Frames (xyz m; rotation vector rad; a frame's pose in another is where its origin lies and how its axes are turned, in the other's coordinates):
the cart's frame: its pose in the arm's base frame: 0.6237 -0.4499 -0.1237 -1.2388 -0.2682 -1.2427
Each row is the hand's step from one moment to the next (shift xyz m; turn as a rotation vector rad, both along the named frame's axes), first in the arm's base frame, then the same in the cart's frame.
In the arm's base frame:
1: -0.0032 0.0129 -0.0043 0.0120 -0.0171 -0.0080
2: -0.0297 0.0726 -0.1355 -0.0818 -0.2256 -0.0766
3: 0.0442 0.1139 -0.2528 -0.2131 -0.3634 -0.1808
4: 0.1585 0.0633 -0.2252 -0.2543 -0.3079 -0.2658
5: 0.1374 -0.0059 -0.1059 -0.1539 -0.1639 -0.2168
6: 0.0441 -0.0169 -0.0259 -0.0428 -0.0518 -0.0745
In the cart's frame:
1: -0.0116 -0.0025 0.0074 0.0083 0.0172 -0.0117
2: -0.1516 0.0385 -0.0066 0.0384 0.0157 -0.2485
3: -0.2327 0.1565 0.0140 -0.0116 -0.0088 -0.4582
4: -0.1403 0.2429 0.0339 -0.1209 -0.0048 -0.4642
5: -0.0220 0.1715 0.0147 -0.1269 0.0243 -0.2844
6: 0.0073 0.0532 -0.0043 -0.0423 0.0157 -0.0896

